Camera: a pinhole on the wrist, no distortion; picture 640 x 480 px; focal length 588.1 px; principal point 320.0 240.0 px. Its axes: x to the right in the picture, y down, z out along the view. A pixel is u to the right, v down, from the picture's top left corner.
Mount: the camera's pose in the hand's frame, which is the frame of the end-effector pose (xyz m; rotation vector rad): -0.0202 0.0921 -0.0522 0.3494 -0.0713 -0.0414
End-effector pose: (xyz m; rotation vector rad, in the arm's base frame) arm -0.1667 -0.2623 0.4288 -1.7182 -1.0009 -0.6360
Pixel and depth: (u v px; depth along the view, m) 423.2 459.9 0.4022
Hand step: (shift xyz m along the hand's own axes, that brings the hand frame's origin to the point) 0.0234 0.0926 0.3808
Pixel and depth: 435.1 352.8 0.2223
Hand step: 0.0073 0.0541 0.1735
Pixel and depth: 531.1 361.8 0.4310
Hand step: 0.1033 0.0210 0.3920
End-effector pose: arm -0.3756 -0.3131 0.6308 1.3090 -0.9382 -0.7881
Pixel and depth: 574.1 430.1 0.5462
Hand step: 0.1780 0.0594 0.5351
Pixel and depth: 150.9 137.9 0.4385
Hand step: -0.1817 -0.1220 0.3247
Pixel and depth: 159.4 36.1 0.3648
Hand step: -0.1511 -0.1456 0.2400
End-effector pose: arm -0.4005 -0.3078 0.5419 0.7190 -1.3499 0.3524
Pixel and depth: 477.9 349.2 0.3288
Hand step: 0.0442 0.0328 0.2824
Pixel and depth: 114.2 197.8 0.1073
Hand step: -0.0661 0.0503 0.0434
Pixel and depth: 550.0 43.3 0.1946
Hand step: 0.0388 -0.0393 0.1126
